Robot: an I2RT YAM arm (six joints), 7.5 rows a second.
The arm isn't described. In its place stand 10 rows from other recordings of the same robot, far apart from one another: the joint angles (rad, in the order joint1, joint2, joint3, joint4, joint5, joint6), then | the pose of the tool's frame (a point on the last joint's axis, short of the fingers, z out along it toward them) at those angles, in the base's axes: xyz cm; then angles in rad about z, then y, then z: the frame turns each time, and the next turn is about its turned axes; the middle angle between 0 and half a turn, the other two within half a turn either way.
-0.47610 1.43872 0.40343 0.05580 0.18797 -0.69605 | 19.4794, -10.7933, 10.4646, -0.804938, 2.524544, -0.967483
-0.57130 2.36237 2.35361 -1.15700 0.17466 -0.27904 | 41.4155, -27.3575, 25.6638, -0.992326, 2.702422, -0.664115
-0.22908 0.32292 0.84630 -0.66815 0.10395 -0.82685 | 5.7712, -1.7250, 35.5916, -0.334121, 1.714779, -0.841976
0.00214 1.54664 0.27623 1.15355 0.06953 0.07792 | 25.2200, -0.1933, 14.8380, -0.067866, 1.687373, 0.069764
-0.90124 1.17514 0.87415 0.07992 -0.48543 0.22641 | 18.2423, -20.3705, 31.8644, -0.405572, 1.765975, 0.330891
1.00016 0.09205 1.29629 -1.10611 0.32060 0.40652 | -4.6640, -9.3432, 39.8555, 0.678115, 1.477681, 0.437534
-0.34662 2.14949 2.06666 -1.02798 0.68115 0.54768 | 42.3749, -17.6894, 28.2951, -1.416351, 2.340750, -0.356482
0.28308 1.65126 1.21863 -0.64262 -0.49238 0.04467 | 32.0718, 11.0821, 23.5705, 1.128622, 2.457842, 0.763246
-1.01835 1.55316 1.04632 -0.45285 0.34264 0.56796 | 15.7938, -27.8986, 22.2922, -1.574566, 2.451843, 0.120785
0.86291 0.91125 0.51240 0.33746 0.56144 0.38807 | 15.1754, 14.8163, 27.5887, 0.300620, 1.622753, 0.355356
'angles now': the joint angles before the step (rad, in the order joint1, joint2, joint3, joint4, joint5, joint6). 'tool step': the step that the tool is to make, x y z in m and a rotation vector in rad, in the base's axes. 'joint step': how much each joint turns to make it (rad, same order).
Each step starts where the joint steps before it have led.
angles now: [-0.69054 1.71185 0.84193 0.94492 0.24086 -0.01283]
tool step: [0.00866 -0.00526 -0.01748 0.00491 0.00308 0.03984]
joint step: [0.00025 0.07682 0.01056 0.05971 -0.03936 0.00477]
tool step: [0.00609 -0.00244 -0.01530 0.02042 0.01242 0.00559]
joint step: [0.00518 0.05503 0.00680 0.02405 0.00004 0.00807]
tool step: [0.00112 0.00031 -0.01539 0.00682 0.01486 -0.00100]
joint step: [0.00278 0.04292 -0.01512 0.04308 0.00363 -0.00433]
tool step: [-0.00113 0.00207 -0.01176 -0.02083 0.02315 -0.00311]
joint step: [0.00278 0.03166 -0.02244 0.05574 0.00496 -0.03160]
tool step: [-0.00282 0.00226 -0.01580 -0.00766 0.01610 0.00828]
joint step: [-0.00092 0.04204 -0.02950 0.06713 -0.00966 -0.01615]
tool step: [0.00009 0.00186 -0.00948 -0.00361 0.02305 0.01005]
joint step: [0.00331 0.02616 -0.01074 0.02464 -0.00709 -0.01748]
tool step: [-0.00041 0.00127 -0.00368 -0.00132 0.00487 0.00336]
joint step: [0.00179 0.00981 -0.00700 0.01463 -0.00163 -0.00413]
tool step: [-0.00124 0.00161 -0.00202 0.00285 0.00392 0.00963]
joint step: [0.00042 0.00054 -0.00979 0.00551 -0.00921 -0.00014]
